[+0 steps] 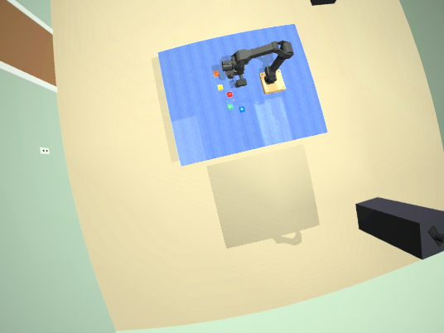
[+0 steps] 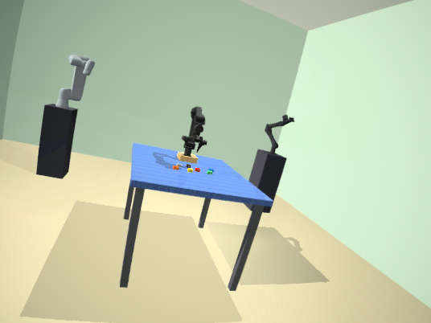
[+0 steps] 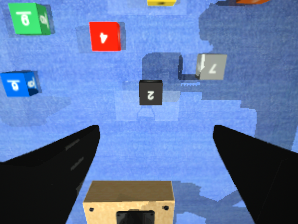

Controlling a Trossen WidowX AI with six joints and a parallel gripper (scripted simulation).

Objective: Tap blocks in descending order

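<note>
Right now the green block is 90 mm ahead of my gripper tip, 150 mm to the left of it and 120 mm below it. From my gripper tip the other things lie so: red block (70 mm ahead, 60 mm to the left, 120 mm below); dark grey block (120 mm below); yellow block (120 mm ahead, 10 mm to the right, 120 mm below).
</note>
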